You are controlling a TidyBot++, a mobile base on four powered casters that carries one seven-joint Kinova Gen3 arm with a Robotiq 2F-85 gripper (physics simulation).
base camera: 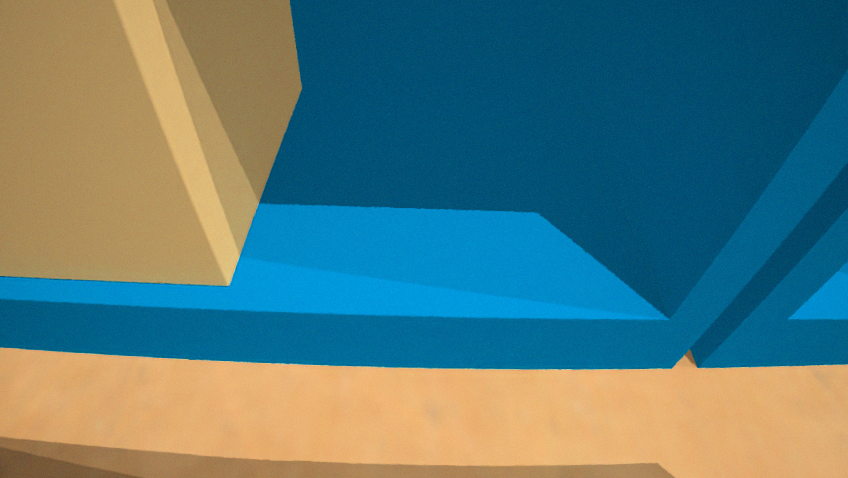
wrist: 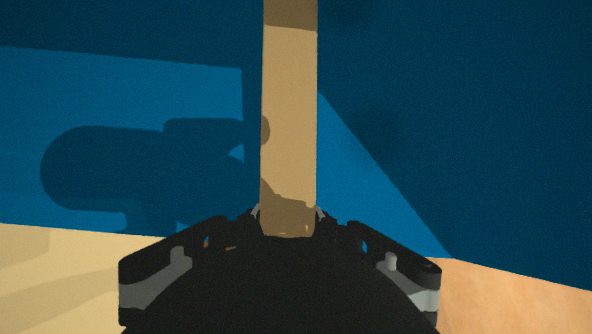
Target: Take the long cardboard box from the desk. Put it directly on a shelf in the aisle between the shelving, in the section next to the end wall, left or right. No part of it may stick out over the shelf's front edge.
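Frame: origin at the arm's base, x left, y ahead, z down, level; metres.
Where they show: gripper, fingertip midpoint: (wrist: 287, 213).
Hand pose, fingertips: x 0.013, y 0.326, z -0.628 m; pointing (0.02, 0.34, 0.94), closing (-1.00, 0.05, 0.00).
After its pixels a point has its place.
The long cardboard box (wrist: 290, 100) {z -0.684, x 0.020, y 0.421 m} runs straight away from the camera in the middle of the wrist view, its near end between the fingers. My gripper (wrist: 287, 213) {z -0.628, x 0.013, y 0.326 m} is shut on this box. The far part of the box reaches in among blue shelving surfaces (wrist: 365, 195) {z -0.594, x -0.088, y 0.358 m}, and its far end is cut off by the top of the view. Whether the box touches a shelf cannot be told. The gripper's shadow falls on the blue surface to the left. The long box and the gripper do not show clearly in the base view.
In the base view a large cardboard carton (base camera: 89, 148) {z 0.198, x 0.178, y 0.308 m} stands at the left on a low blue shelf (base camera: 415, 341) {z 0.354, x -0.009, y 0.289 m}. A blue upright (base camera: 754, 201) {z 0.204, x -0.195, y 0.292 m} bounds this section at the right, with another section beside it. Tan floor (base camera: 415, 409) {z 0.397, x -0.011, y 0.253 m} lies in front. A pale surface (wrist: 100, 275) {z -0.071, x 0.693, y 0.054 m} shows lower left in the wrist view.
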